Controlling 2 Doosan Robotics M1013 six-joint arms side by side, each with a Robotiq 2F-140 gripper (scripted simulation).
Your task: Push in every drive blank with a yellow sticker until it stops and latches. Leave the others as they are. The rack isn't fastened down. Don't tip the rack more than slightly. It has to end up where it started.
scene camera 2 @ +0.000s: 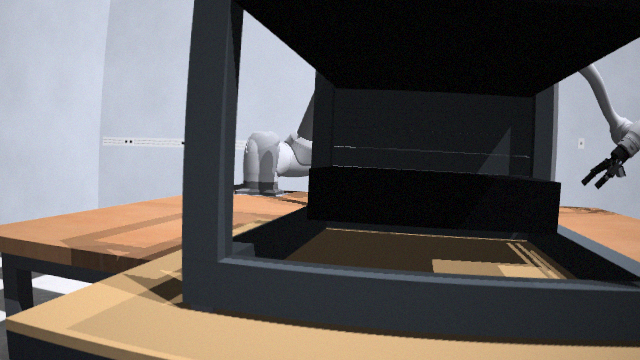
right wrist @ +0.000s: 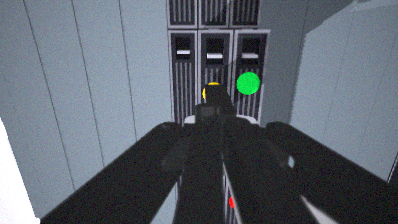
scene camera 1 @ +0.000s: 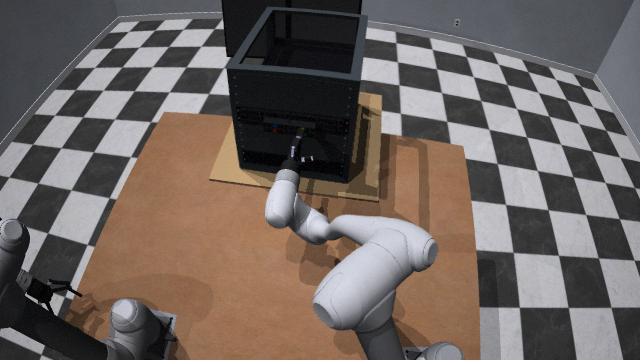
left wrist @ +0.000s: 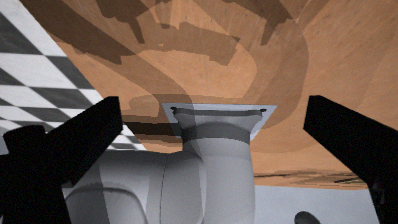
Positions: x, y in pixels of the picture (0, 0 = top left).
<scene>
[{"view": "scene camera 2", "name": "my left gripper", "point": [589, 185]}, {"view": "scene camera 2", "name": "dark rack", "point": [475, 75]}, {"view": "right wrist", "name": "my right gripper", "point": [213, 100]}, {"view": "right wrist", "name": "dark rack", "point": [87, 87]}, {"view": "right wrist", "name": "green-stickered blank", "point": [249, 56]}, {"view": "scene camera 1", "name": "dark rack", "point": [311, 88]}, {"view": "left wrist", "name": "my left gripper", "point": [212, 113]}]
</scene>
